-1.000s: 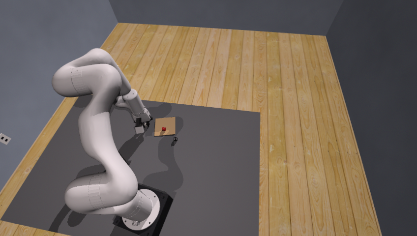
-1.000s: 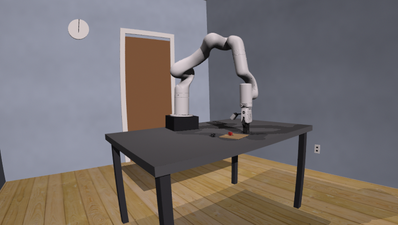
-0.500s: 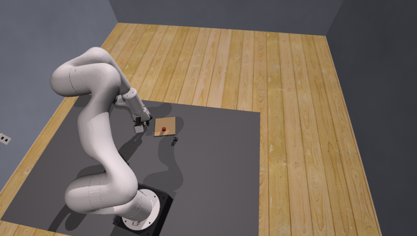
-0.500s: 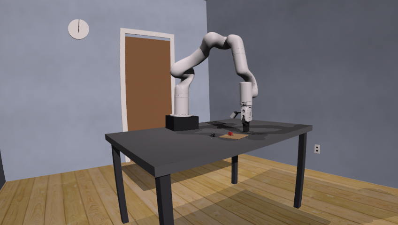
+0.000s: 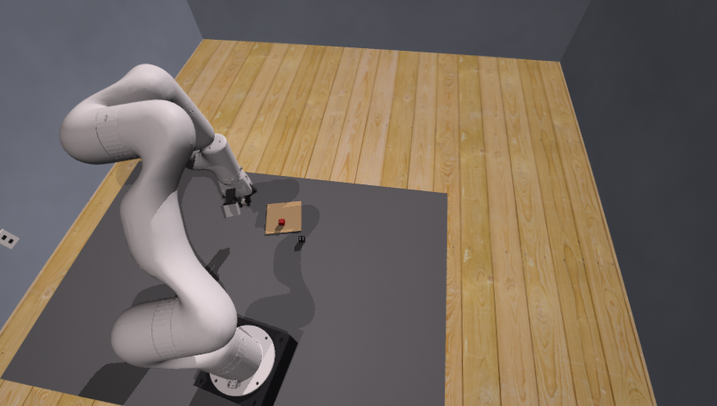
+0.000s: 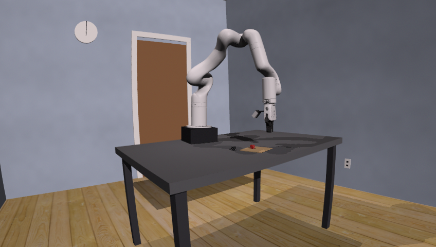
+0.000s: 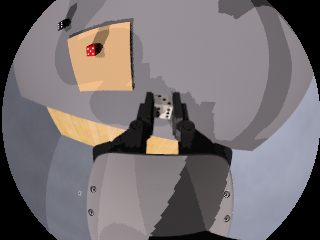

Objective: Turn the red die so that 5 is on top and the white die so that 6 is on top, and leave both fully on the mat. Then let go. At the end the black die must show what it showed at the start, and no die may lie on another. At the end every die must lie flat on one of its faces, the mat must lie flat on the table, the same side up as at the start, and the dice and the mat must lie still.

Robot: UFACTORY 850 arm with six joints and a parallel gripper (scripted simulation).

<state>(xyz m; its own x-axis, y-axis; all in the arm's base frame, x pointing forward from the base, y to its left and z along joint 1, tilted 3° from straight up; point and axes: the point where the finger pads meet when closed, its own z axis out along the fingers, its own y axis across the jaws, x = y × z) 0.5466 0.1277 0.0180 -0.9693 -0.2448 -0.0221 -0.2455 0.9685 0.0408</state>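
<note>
The tan mat lies 13 cm to the right of my hand and 11 cm below it. The rest, counted from my hand: red die (13 cm to the right, 10 cm below, 3 cm behind); then white die (1 cm below); then black die (22 cm to the right, 10 cm below, 10 cm behind).
</note>
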